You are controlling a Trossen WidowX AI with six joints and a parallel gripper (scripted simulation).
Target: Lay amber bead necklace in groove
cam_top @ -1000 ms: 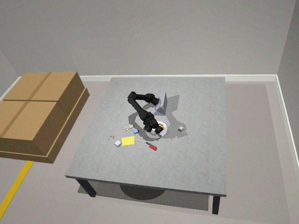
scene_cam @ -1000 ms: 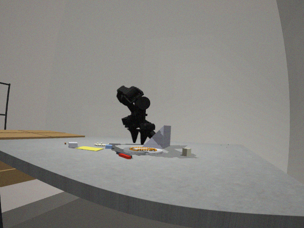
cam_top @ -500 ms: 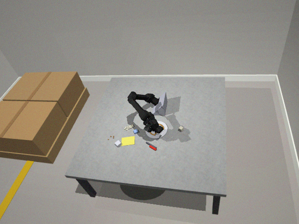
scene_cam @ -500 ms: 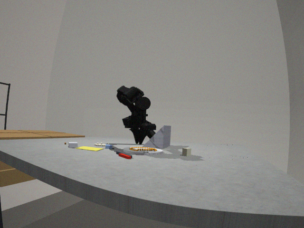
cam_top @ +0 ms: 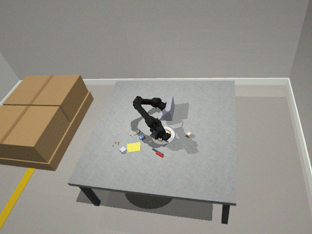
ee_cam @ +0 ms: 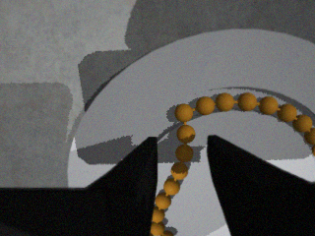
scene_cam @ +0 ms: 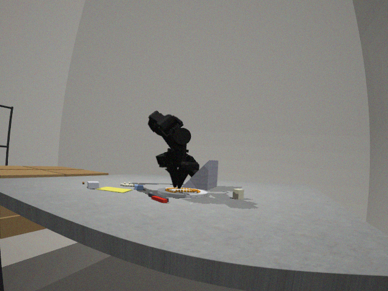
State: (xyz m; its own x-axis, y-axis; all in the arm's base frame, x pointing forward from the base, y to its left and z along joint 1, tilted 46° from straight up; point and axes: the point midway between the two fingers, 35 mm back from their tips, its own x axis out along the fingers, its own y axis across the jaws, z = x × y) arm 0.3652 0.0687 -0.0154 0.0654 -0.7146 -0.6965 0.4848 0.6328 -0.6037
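The round bead board is 6 cm behind my gripper tip and 2 cm below it. From my gripper tip the other things lie so: blue cube: 2 cm behind, 19 cm to the right, 2 cm below; then cream cube: 8 cm behind, 22 cm to the left, 1 cm below; then red-handled tool: 13 cm ahead, 2 cm below.
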